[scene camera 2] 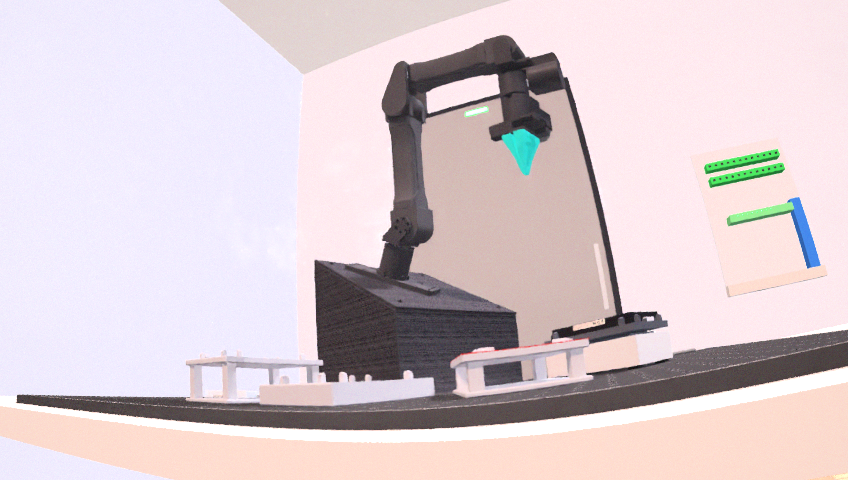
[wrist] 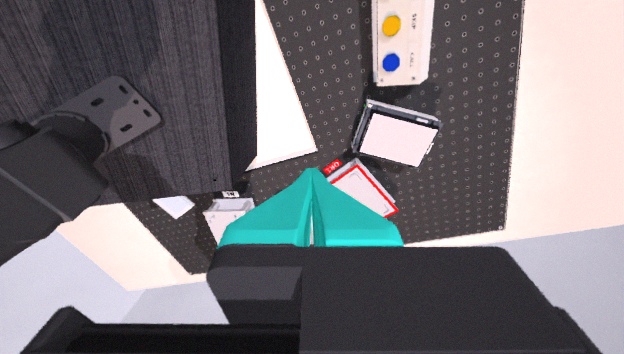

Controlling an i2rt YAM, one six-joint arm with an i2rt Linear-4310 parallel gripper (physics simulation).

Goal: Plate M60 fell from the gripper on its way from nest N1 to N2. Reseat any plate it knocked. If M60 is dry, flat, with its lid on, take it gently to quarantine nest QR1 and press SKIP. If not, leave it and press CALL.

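Where they show: gripper, between the fingertips: (scene camera 2: pixel 525 174) (wrist: pixel 311 176); arm's base, origin of its link: (scene camera 2: pixel 391 280) (wrist: pixel 78 134).
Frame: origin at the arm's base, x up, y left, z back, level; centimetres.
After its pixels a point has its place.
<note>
My gripper (scene camera 2: pixel 526 172) @(x 12.8, y 31.8, z -8.8 cm) (wrist: pixel 311 176) @(x 12.8, y 31.8, z -8.8 cm) is shut and empty, its teal fingertips together high above the bench. Quarantine nest QR1 (scene camera 2: pixel 505 357) @(x -20.1, y 30.4, z -43.7 cm) (wrist: pixel 362 190) @(x -19.4, y 31.3, z -32.5 cm), with a red border, lies partly behind the fingers in the wrist view, and no plate shows on its visible part. Nest N1 (wrist: pixel 225 220) @(x -17.5, y -5.5, z -30.3 cm) is partly hidden by the left finger. N2 does not show in the wrist view. A small flat white rectangle (wrist: pixel 175 206) @(x -21.7, y -21.9, z -24.1 cm) lies left of N1; I cannot tell whether it is plate M60. The yellow SKIP button (wrist: pixel 391 25) @(x -16.4, y 43.1, z -3.1 cm) and blue CALL button (wrist: pixel 391 62) @(x -16.3, y 42.1, z -8.0 cm) are on a white box (wrist: pixel 395 77) @(x -16.9, y 42.4, z -10.5 cm).
A dark-framed device (wrist: pixel 398 137) @(x -16.5, y 40.9, z -20.9 cm) with a pale top stands between QR1 and the button box. The arm's dark base block (scene camera 2: pixel 357 321) @(x -9.8, y -1.4, z -12.8 cm) (wrist: pixel 185 100) @(x -6.5, y 12.6, z -1.3 cm) stands behind the nests. A white stand on legs (scene camera 2: pixel 273 361) @(x -17.9, y -0.8, z -37.6 cm) and a low white block with pegs (scene camera 2: pixel 380 390) @(x -22.1, y 17.3, z -42.7 cm) are front left.
</note>
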